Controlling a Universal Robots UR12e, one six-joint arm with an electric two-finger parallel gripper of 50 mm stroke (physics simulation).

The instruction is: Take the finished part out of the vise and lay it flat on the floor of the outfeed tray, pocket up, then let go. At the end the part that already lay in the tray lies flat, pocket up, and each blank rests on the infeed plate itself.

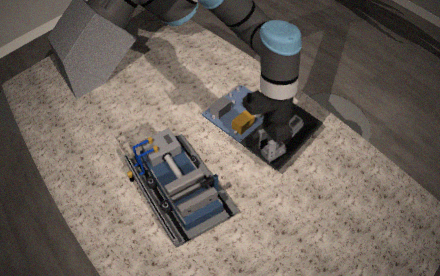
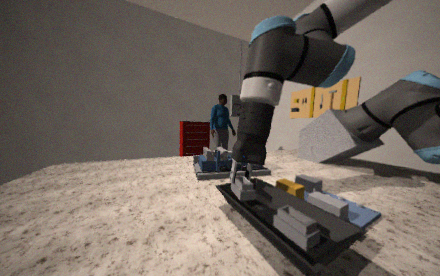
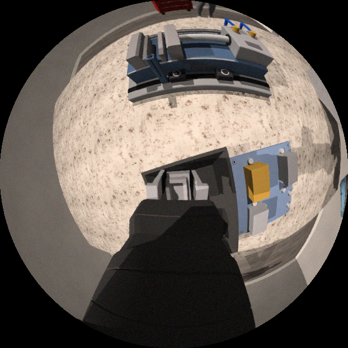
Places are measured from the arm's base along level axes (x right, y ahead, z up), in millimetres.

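Pixels of known places: gripper, between the fingertips: (image 1: pixel 266 152) (image 2: pixel 239 182); arm's base, origin of its link: (image 1: pixel 106 15) (image 2: pixel 356 125).
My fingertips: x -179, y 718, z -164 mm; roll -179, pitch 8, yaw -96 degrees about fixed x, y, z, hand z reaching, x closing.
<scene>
Ahead of a thing's pixels: the offset from my fingertips to its middle. "spot": to the spot under its first point.
My gripper (image 1: pixel 272 144) (image 2: pixel 242 178) (image 3: pixel 177 176) points down and is shut on the finished part {dx -25, dy +2, dz -2 mm} (image 1: pixel 273 152) (image 2: pixel 244 191) (image 3: pixel 178 179), a small grey stepped block, pocket up. It holds it low inside one end of the black outfeed tray {spot: dx -149, dy +24, dz -7 mm} (image 1: pixel 309 136) (image 2: pixel 255 216) (image 3: pixel 232 200); whether its underside touches the tray floor is hidden. The other grey part {dx -144, dy -43, dz -19 mm} (image 1: pixel 296 123) (image 2: pixel 296 227) lies flat, pocket up, at the tray's other end. On the blue infeed plate {dx -58, dy -191, dz -45 mm} (image 1: pixel 227 125) (image 2: pixel 367 216) (image 3: pixel 241 200) are an orange block {dx -24, dy -140, dz -23 mm} (image 1: pixel 243 122) (image 2: pixel 290 188) (image 3: pixel 257 181) and two grey blanks {dx -111, dy -159, dz -23 mm} (image 2: pixel 327 205) (image 3: pixel 288 169).
The blue and grey vise {dx +248, dy -63, dz +1 mm} (image 1: pixel 170 167) (image 2: pixel 215 162) (image 3: pixel 200 55) stands apart from the tray, with no finished part visible between its jaws. The infeed plate adjoins one long side of the tray. A red cabinet (image 2: pixel 194 138) and a person (image 2: pixel 220 120) are in the background.
</scene>
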